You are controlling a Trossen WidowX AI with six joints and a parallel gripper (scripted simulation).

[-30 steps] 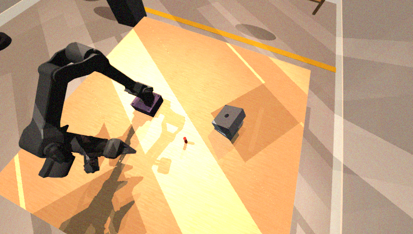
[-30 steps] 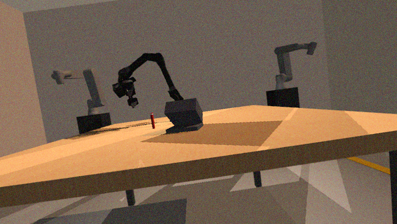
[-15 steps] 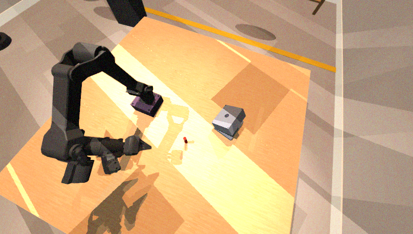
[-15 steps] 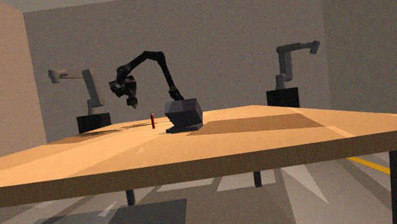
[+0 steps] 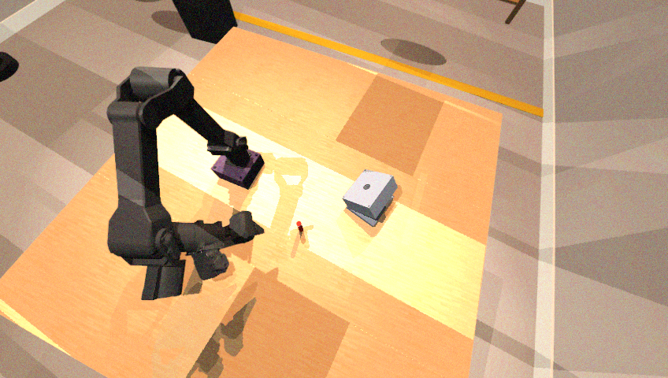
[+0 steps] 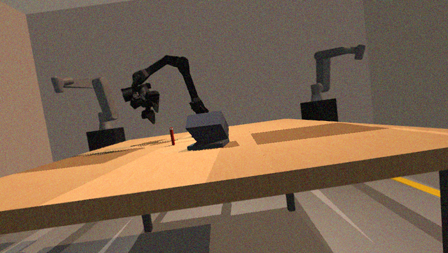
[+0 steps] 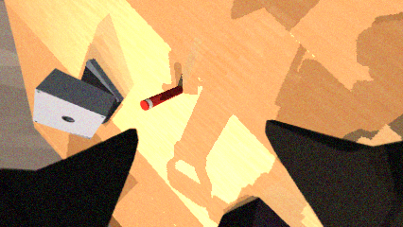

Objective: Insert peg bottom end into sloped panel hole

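Now: gripper tip 90 mm short of the red round peg, 80 mm to the right of it and 80 mm above it. Round my gripper tip: grey sloped panel: 270 mm ahead, 240 mm to the left, 60 mm below.
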